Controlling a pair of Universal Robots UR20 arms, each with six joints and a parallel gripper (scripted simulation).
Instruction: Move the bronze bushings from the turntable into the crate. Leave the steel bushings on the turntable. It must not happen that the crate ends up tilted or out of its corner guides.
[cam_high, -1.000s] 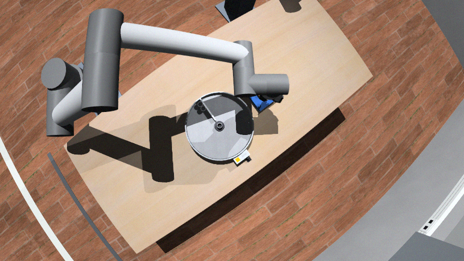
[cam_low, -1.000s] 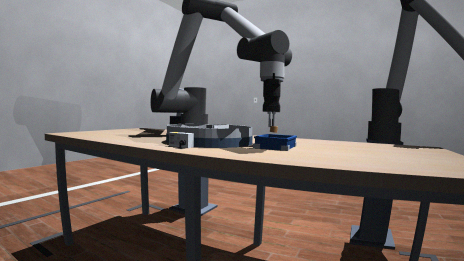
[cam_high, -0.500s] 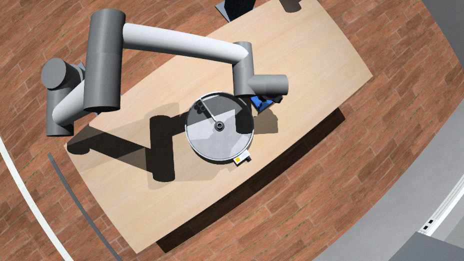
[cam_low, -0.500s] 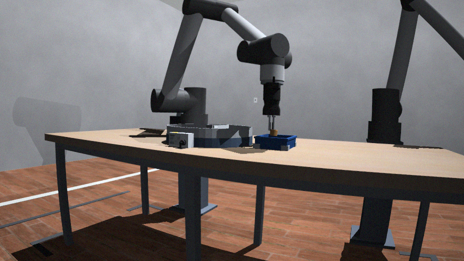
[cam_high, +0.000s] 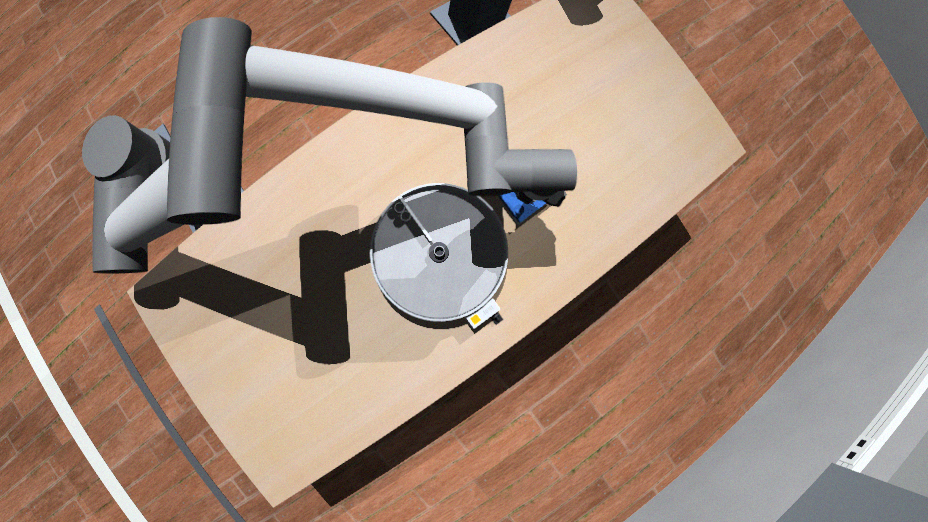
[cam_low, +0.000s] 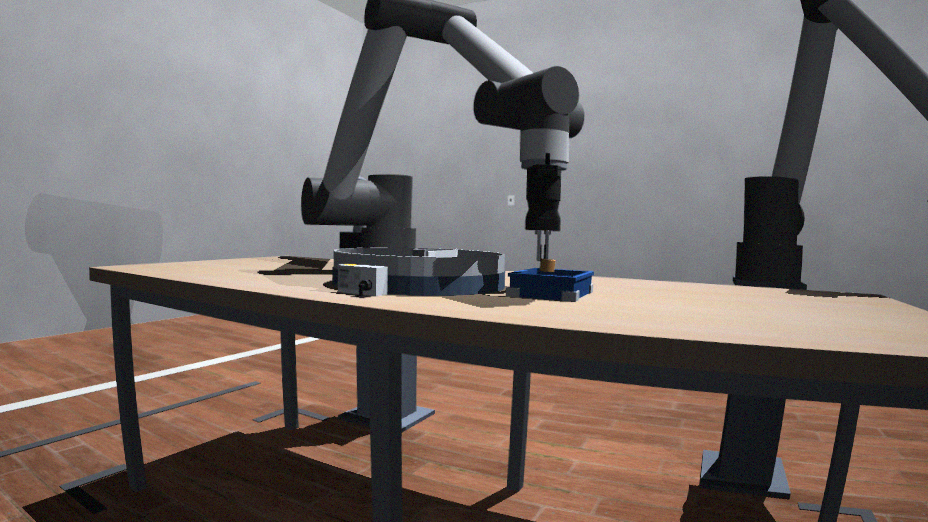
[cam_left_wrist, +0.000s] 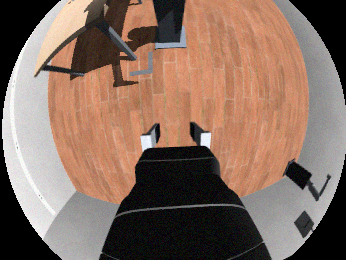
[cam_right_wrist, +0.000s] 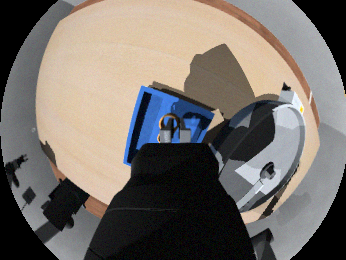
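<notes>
Right now the blue crate is 5 cm behind my right hand, 1 cm to the left of it and 7 cm below it. Round my right hand: turntable: 4 cm behind, 32 cm to the right, 4 cm below.
</notes>
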